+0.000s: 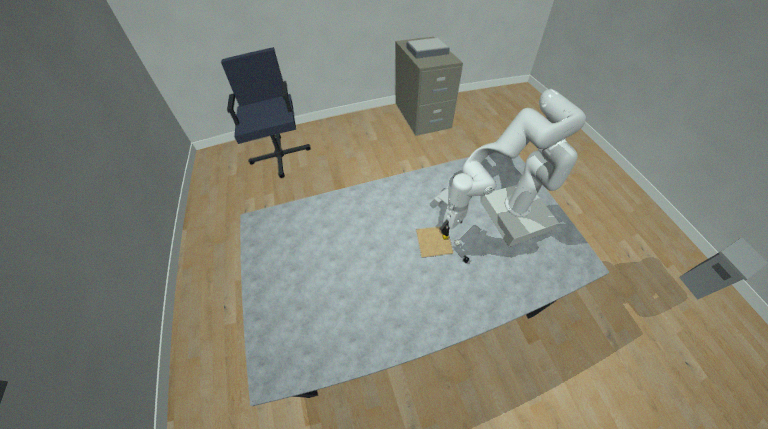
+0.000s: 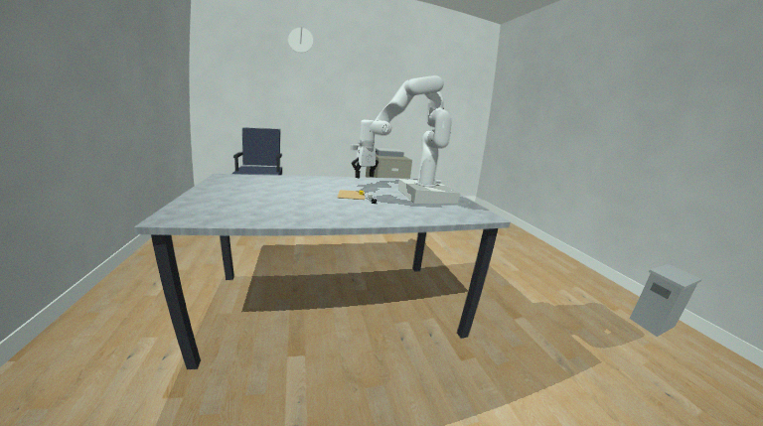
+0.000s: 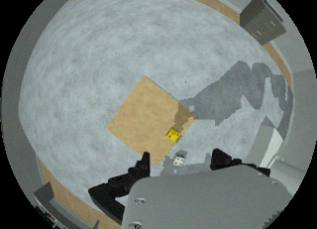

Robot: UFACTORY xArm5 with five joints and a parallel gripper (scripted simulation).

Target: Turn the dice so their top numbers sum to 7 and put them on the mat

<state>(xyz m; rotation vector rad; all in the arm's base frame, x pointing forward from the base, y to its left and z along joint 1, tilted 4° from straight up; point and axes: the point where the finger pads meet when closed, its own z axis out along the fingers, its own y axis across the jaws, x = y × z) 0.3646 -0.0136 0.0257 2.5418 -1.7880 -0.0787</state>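
Right now the white die is 10 cm below my hand, 4 cm to the left of it and 3 cm behind it. Round my hand: black die: 12 cm to the left, 10 cm below, 2 cm behind; yellow die: 10 cm below, 1 cm to the right, 1 cm ahead; tan mat: 11 cm below, 6 cm ahead, 2 cm to the right.
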